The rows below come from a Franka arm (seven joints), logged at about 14 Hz.
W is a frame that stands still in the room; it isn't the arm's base.
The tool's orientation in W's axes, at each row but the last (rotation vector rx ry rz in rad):
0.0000, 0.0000, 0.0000
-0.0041, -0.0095, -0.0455
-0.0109, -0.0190, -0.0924
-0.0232, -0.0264, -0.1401
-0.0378, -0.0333, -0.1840
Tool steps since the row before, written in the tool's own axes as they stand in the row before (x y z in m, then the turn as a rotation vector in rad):
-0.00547, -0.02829, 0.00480, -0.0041, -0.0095, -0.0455
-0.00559, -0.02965, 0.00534, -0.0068, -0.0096, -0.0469
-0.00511, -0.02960, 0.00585, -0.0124, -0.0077, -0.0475
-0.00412, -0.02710, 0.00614, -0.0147, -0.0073, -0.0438
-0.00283, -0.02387, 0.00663, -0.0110, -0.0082, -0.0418
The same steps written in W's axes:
-0.00547, -0.02829, 0.00480, -0.0041, -0.0095, -0.0455
-0.00698, -0.02934, 0.00540, -0.0068, -0.0095, -0.0469
-0.00793, -0.02893, 0.00605, -0.0122, -0.0071, -0.0477
-0.00802, -0.02610, 0.00660, -0.0145, -0.0063, -0.0440
-0.00736, -0.02267, 0.00734, -0.0111, -0.0077, -0.0419

